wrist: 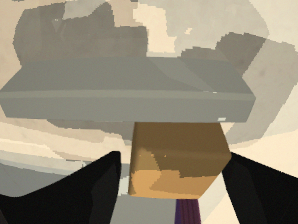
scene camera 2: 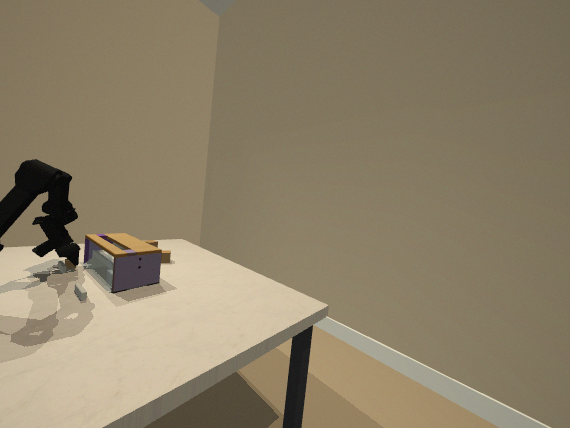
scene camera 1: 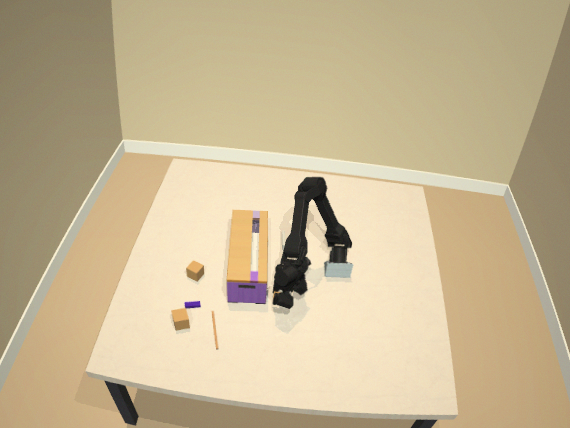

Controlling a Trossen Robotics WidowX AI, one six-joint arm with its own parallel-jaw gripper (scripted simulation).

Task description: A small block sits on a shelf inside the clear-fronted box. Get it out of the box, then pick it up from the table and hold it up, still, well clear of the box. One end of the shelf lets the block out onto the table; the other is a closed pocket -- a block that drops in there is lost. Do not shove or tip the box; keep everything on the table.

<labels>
box: wrist; scene camera 2; scene camera 1 247, 265
same spot on box: point(wrist: 121, 89) = point(scene camera 2: 60, 263)
</labels>
